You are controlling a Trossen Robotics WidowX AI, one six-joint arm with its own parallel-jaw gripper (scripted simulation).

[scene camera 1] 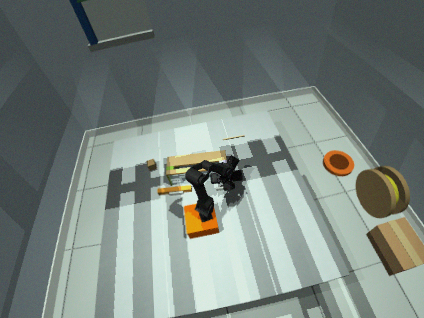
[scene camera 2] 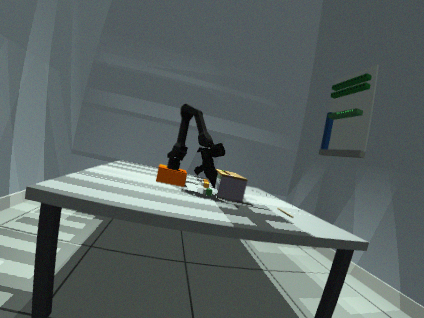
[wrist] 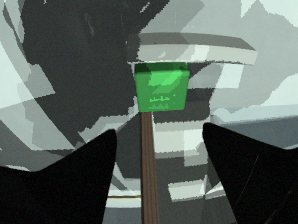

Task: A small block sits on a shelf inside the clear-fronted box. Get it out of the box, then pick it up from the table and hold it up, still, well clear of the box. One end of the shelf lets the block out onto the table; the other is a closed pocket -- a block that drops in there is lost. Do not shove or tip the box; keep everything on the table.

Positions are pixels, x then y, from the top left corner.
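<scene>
Box in wrist view [176,172], scene camera 1 [176,167], scene camera 2 [229,185].
</scene>
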